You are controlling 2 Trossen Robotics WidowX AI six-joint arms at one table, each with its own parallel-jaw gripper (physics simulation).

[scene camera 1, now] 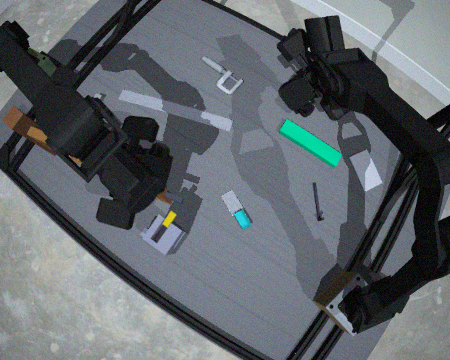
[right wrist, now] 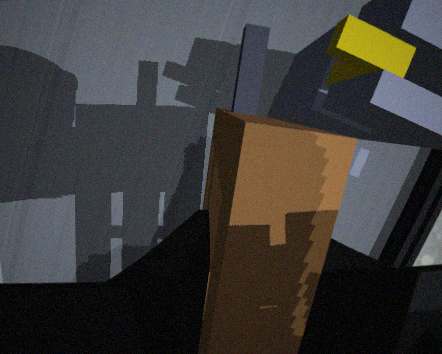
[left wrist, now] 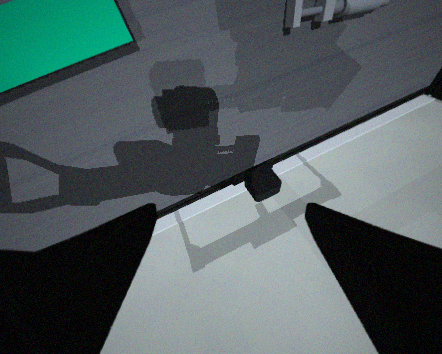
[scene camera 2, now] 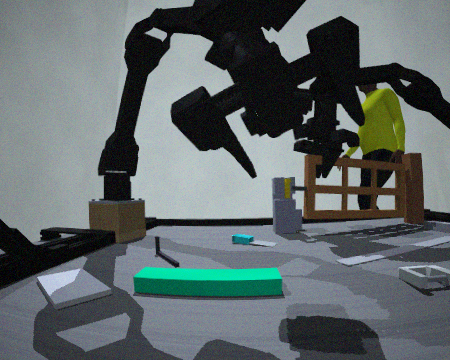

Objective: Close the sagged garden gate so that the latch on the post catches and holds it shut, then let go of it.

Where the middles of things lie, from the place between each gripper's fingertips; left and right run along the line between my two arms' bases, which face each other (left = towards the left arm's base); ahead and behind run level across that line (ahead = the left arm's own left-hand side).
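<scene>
Measured from my right hand, the yellow latch (right wrist: 362, 48) is 20 mm below, 20 mm ahead and 80 mm to the left, while the brown wooden gate (scene camera 2: 310, 188) is 30 mm below, 30 mm ahead and 100 mm to the right. There's also the grey latch post (scene camera 1: 166, 240), which sits 60 mm below that right hand, 60 mm ahead of it and 70 mm to the left of it.
As for the yellow latch and my left gripper, the gripper is 30 mm above it, 50 mm to the left of it and 420 mm short of it. Counting from my left hand, you'd find the gate 30 mm below, 230 mm to the right and 420 mm ahead, and the post 70 mm below, 50 mm to the right and 450 mm ahead.
</scene>
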